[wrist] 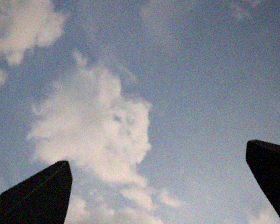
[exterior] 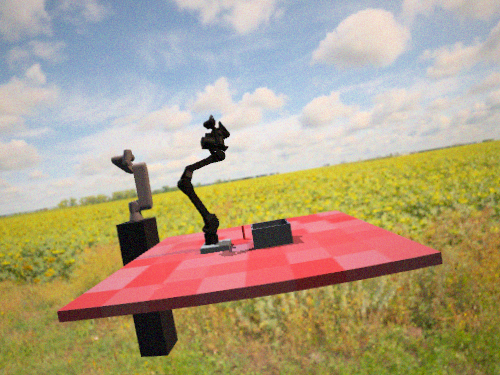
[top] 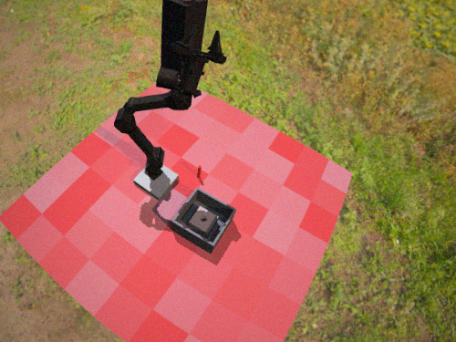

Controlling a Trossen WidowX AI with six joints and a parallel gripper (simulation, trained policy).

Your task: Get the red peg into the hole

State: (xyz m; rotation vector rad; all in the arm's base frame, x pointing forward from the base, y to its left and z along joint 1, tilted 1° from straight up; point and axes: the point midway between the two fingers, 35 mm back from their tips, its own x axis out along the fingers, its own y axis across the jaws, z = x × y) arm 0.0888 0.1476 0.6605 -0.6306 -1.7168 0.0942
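Now: gripper tip 680 mm above the red peg, 60 mm short of it and 10 mm to the left of it. From my gripper tip the other things lie so: dark box (700 mm below, 230 mm ahead, 190 mm to the right); then plate (680 mm below, 230 mm ahead, 190 mm to the right).
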